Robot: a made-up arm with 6 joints. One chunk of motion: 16 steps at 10 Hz.
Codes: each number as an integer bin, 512 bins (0 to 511) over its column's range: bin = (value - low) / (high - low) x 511, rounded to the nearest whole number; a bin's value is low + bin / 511 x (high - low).
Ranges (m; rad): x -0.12..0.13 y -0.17..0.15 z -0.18..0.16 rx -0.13..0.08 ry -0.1..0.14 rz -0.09..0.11
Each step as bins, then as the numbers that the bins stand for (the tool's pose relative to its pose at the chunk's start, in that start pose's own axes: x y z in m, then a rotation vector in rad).
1 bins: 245 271 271 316 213 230
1 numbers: -0.0001 -0.0003 0.0003 -0.0001 0.0000 0.0000
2 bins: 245 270 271 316 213 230
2 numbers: -0.0001 -0.0009 0.0003 -0.0001 0.0000 0.0000
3 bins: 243 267 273 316 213 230
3 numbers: -0.0011 -0.0028 0.0016 -0.0001 0.0000 0.0000
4 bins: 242 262 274 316 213 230
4 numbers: -0.0016 -0.0059 0.0023 -0.0001 0.0000 0.0000
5 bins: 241 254 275 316 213 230
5 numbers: -0.0021 -0.0109 0.0030 -0.0001 0.0000 0.0000
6 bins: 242 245 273 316 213 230
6 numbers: -0.0016 -0.0166 0.0016 -0.0001 0.0000 0.0000
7 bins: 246 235 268 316 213 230
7 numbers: 0.0004 -0.0228 -0.0017 -0.0001 0.0000 0.0000
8 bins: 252 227 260 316 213 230
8 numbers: 0.0033 -0.0278 -0.0070 -0.0001 0.0000 0.0000
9 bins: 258 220 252 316 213 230
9 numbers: 0.0062 -0.0322 -0.0123 -0.0001 0.0000 0.0000
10 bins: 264 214 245 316 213 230
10 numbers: 0.0092 -0.0360 -0.0170 -0.0001 0.0000 0.0000
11 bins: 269 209 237 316 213 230
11 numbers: 0.0116 -0.0391 -0.0223 -0.0001 0.0000 0.0000
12 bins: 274 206 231 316 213 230
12 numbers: 0.0141 -0.0410 -0.0263 -0.0001 0.0000 0.0000
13 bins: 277 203 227 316 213 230
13 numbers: 0.0155 -0.0429 -0.0290 -0.0001 0.0000 0.0000
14 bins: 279 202 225 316 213 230
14 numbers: 0.0165 -0.0435 -0.0303 -0.0001 0.0000 0.0000
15 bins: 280 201 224 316 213 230
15 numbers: 0.0170 -0.0441 -0.0310 -0.0001 0.0000 0.0000
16 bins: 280 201 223 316 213 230
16 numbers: 0.0170 -0.0441 -0.0316 -0.0001 0.0000 0.0000
